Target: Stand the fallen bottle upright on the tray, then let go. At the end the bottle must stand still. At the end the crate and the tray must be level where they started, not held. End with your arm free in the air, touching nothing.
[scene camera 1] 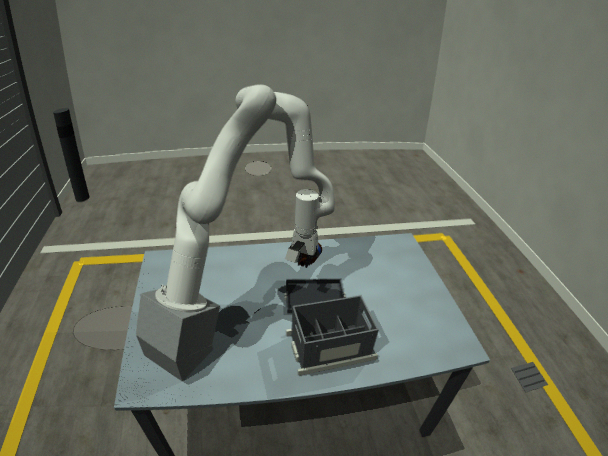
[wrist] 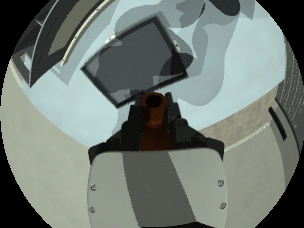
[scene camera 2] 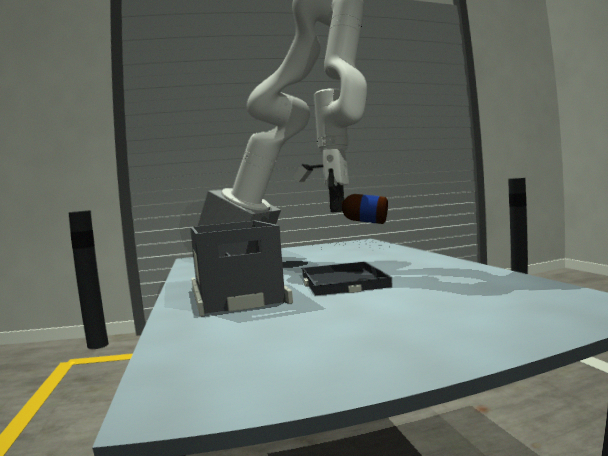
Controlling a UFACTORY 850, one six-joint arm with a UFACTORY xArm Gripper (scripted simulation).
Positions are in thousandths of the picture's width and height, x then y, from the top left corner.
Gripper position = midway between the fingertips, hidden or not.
Note:
In view: my gripper (scene camera 1: 499, 580), a tray (scene camera 2: 544, 613), a bottle (scene camera 2: 601, 457) and a crate (scene camera 2: 407, 587).
The tray shows as well in scene camera 1 (scene camera 1: 493, 639) and in the wrist view (wrist: 462, 265). The bottle shows as well in the wrist view (wrist: 505, 458). The crate shows as well in scene camera 1 (scene camera 1: 547, 690).

